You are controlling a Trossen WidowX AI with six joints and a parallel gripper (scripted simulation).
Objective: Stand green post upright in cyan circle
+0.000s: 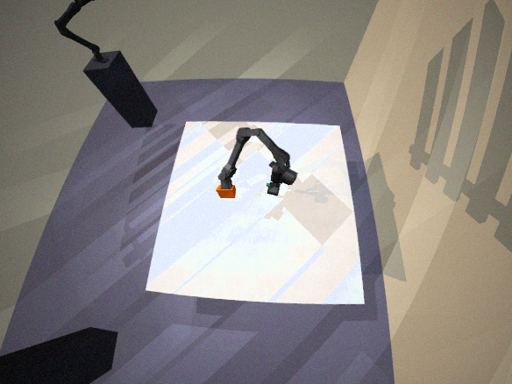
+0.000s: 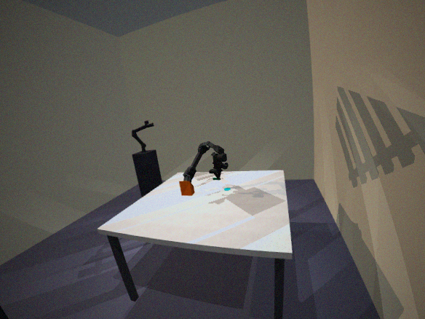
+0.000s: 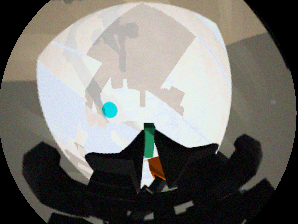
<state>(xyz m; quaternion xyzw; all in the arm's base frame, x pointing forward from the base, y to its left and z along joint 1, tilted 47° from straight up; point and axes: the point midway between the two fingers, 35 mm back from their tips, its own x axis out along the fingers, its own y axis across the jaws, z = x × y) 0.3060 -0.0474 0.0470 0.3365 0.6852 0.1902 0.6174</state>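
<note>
The cyan circle is 3 cm ahead of my gripper tip, 12 cm to the left of it and 15 cm below it. The rest, counted from my gripper tip: small green post 2 cm behind.
</note>
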